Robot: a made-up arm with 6 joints.
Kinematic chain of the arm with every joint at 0, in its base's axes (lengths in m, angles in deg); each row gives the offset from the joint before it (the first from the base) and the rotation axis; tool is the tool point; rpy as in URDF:
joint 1: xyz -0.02 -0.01 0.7 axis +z
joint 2: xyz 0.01 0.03 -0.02 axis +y
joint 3: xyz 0 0 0.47 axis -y
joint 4: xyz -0.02 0 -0.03 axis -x
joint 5: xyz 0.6 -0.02 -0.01 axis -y
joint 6: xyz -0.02 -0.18 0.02 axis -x
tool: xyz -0.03 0.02 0.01 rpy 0 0 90
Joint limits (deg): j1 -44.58..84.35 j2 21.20..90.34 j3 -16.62..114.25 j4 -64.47..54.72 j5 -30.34..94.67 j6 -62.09..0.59
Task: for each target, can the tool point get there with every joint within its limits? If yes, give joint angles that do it. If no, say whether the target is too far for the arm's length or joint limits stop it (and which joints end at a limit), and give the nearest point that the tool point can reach.
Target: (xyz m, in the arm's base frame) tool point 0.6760 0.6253 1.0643
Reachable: yes | joints 47.71 57.35 89.26 -51.71 20.31 -14.03
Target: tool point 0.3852 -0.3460 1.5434
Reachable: yes | joints -22.66 33.36 96.40 3.87 6.39 -24.16
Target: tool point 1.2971 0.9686 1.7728
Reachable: no: too far | nearest point 0.6990 0.5242 1.2735 | short by 0.897 m
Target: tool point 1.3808 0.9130 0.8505
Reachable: no: too far | nearest point 0.8740 0.5791 0.7884 | short by 0.610 m
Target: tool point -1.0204 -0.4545 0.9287
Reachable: no: joint limits stop it (at a limit: joint 1, joint 2, joint 3, joint 6) | nearest point -0.0626 -0.1682 1.6288 | short by 1.220 m
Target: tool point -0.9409 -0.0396 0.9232
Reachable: no: joint limits stop it (at a limit: joint 1, joint 2, joint 3, joint 4, joint 6) | nearest point -0.0682 -0.1003 1.6256 | short by 1.122 m
